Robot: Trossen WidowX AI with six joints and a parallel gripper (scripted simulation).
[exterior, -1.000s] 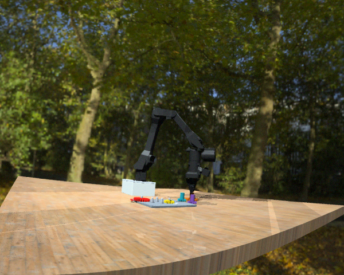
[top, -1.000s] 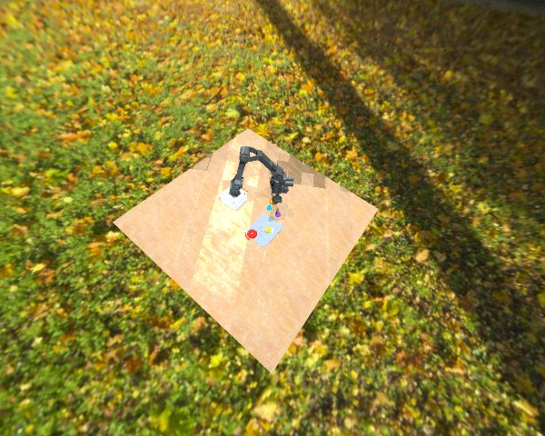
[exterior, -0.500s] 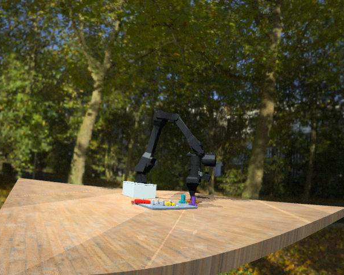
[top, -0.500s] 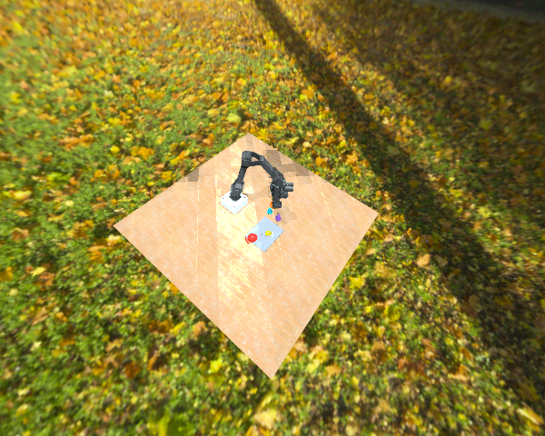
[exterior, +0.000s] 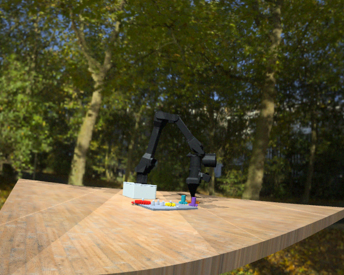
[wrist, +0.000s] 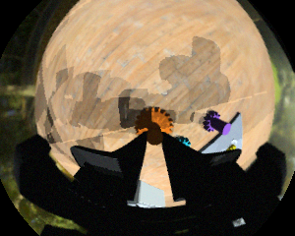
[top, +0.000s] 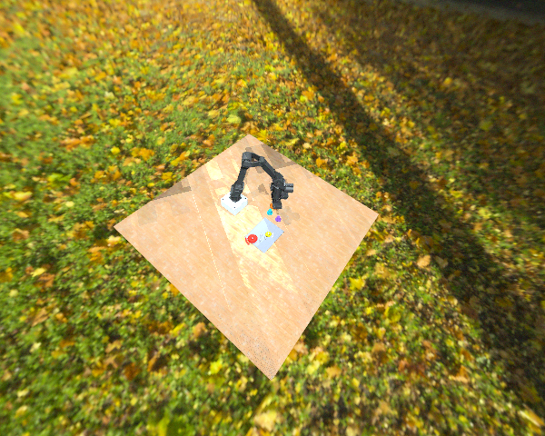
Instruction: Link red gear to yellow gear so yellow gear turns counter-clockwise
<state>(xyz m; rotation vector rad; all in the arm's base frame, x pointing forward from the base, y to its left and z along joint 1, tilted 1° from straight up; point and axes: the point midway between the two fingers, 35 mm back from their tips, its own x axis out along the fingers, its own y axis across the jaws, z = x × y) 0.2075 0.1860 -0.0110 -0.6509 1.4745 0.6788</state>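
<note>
Right now my gripper tip is 22 cm to the left of the grey board, 11 cm short of it and 2 cm above it. Round my gripper tip: teal gear: 7 cm to the right, 2 cm ahead, 1 cm below; purple gear: 10 cm ahead, 7 cm to the right, 1 cm below; orange gear: 1 cm below.
</note>
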